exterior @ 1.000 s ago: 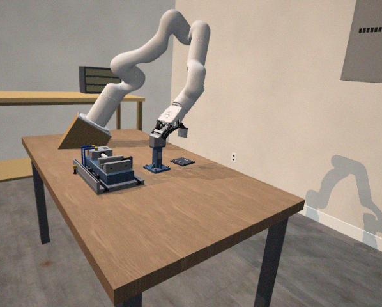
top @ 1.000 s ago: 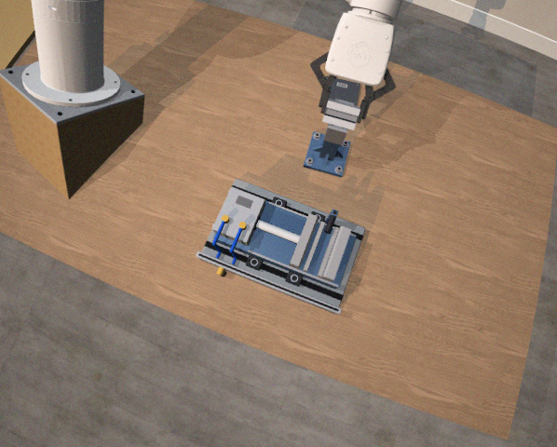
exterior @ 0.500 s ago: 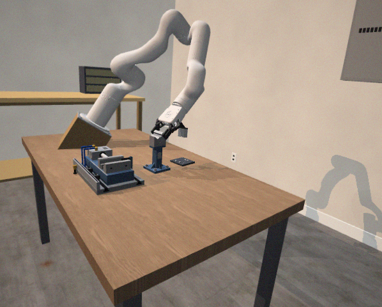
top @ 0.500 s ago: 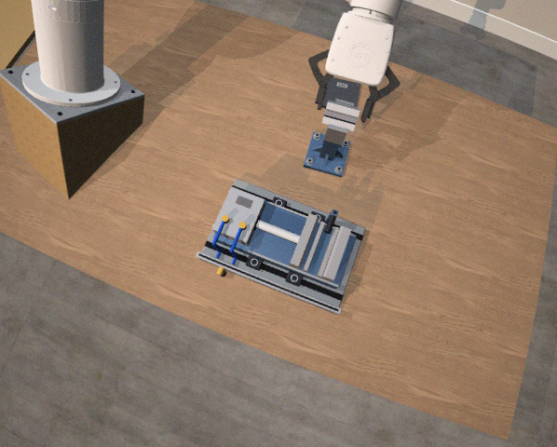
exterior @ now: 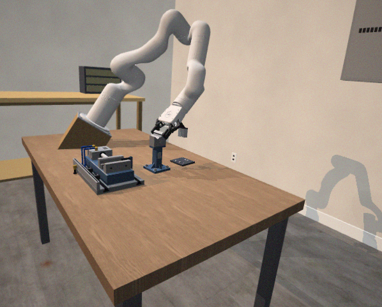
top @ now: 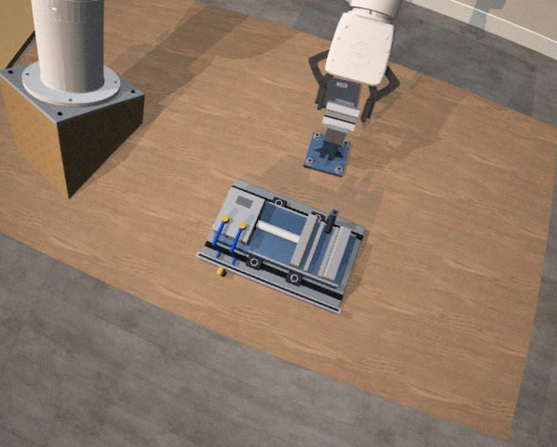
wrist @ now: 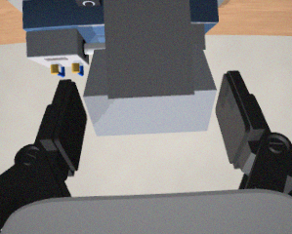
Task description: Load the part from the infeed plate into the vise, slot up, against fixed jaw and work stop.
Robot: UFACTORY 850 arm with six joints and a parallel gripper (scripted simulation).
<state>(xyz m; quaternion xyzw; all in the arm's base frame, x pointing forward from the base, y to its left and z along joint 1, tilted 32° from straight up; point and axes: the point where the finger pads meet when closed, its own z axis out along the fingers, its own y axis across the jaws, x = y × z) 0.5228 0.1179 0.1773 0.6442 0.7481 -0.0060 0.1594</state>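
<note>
My gripper is now 10 mm to the left of the part and 10 mm above it. Round my hand: work stop: 80 mm ahead, 180 mm to the right, 80 mm below; V-block post: 10 mm to the right, 110 mm below; infeed plate: 50 mm behind, 150 mm to the left, 160 mm below.
</note>
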